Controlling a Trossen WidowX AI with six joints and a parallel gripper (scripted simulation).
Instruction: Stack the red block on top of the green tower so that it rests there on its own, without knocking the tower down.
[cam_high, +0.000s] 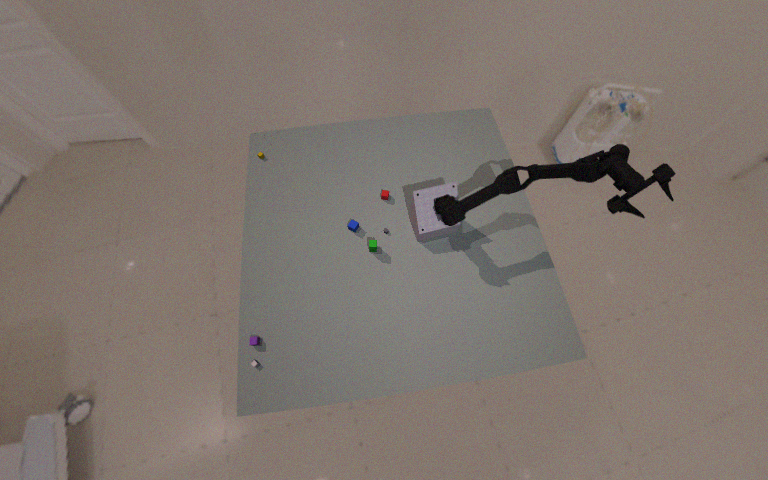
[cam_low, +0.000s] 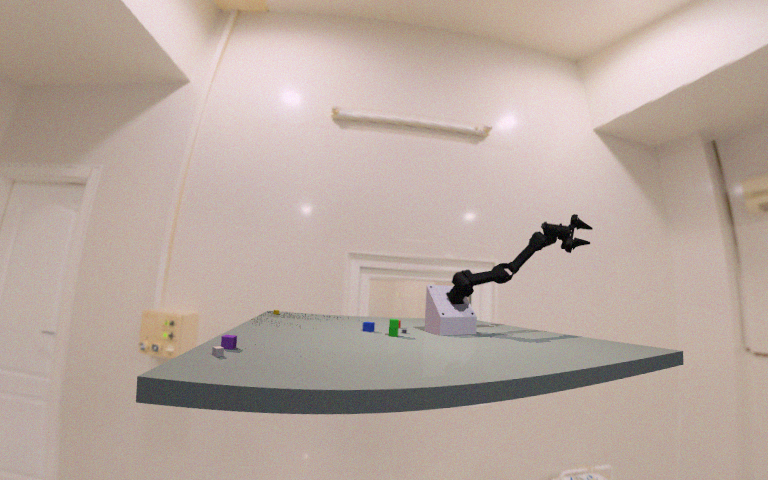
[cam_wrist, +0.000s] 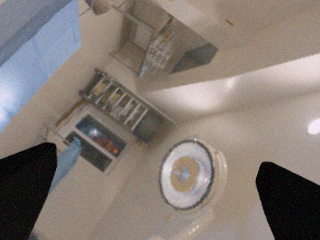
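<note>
My gripper tip is now 69 cm short of the red block, 53 cm to the left of it and 42 cm above it. Round my gripper tip: small dark cube 74 cm ahead, 36 cm to the right, 42 cm below; then blue block 87 cm ahead, 42 cm to the right, 41 cm below; then purple block 135 cm ahead, 8 cm to the right, 42 cm below.
</note>
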